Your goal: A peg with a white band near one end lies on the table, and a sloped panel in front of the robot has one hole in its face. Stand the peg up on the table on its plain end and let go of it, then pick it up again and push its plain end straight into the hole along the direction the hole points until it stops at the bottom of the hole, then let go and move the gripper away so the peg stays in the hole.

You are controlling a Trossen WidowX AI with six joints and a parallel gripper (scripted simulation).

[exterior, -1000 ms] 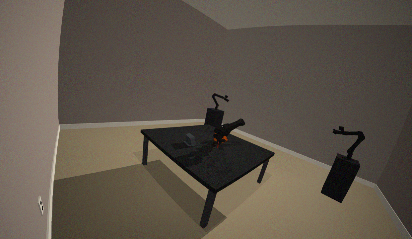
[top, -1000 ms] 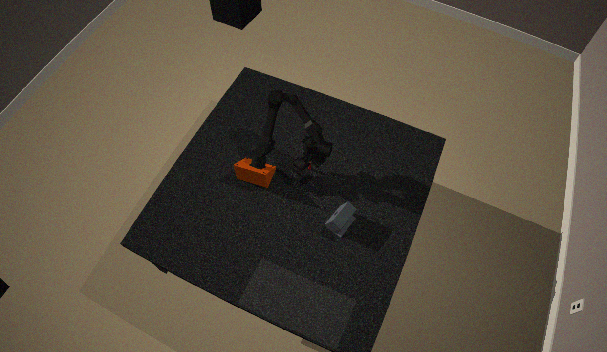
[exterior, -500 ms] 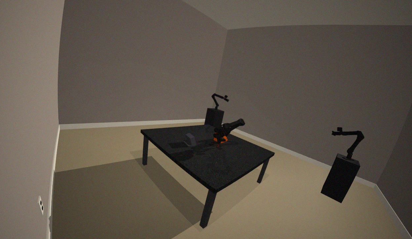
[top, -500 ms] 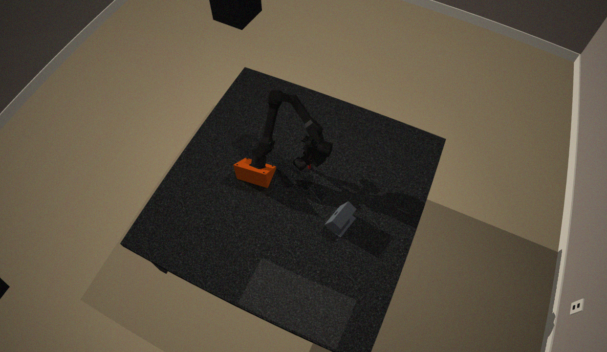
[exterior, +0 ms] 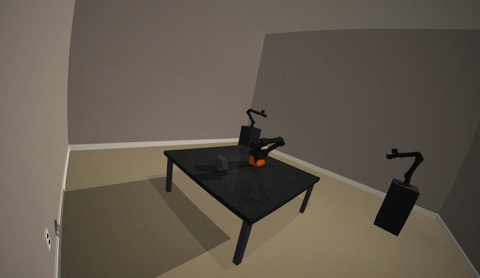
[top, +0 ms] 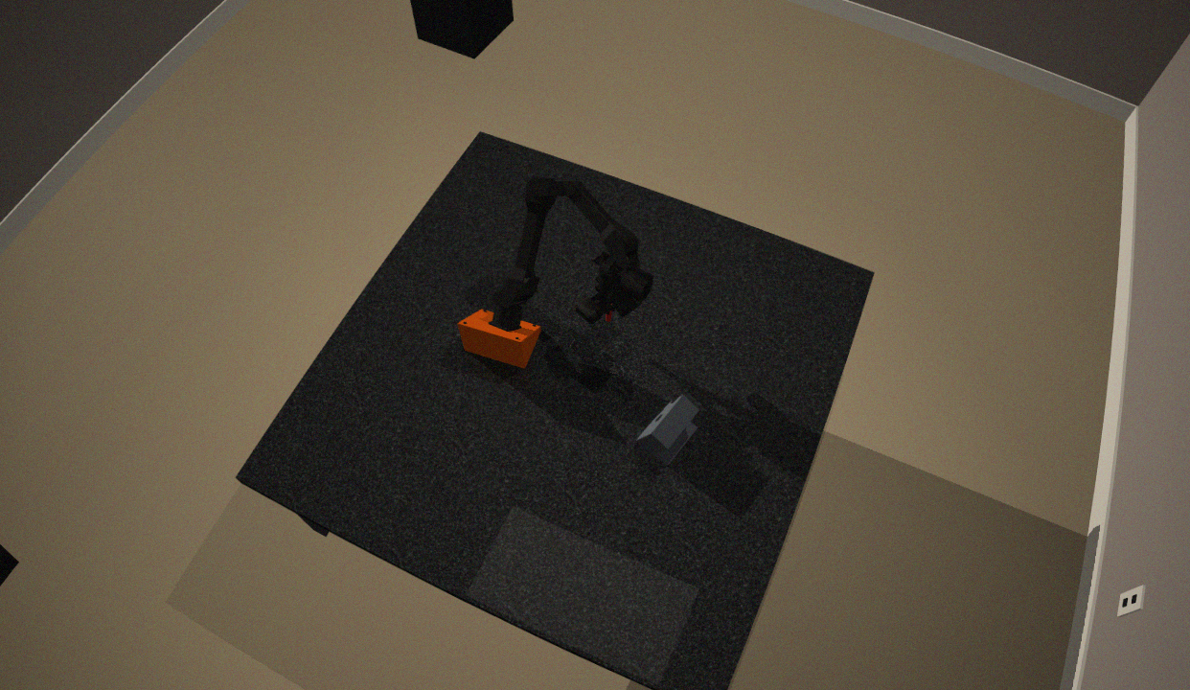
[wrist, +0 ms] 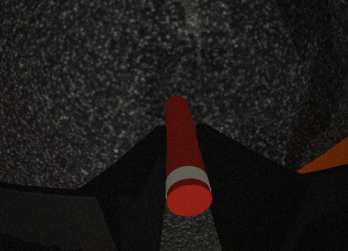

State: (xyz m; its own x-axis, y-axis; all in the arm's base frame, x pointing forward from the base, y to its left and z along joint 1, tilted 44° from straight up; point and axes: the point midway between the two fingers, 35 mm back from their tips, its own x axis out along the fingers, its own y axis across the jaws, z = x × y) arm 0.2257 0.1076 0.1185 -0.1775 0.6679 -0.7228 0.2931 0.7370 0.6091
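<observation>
The grey sloped panel is 27 cm ahead of my gripper tip, 19 cm to the right of it and 5 cm below it. The rest, counted from my gripper tip: red peg: 2 cm above.
</observation>
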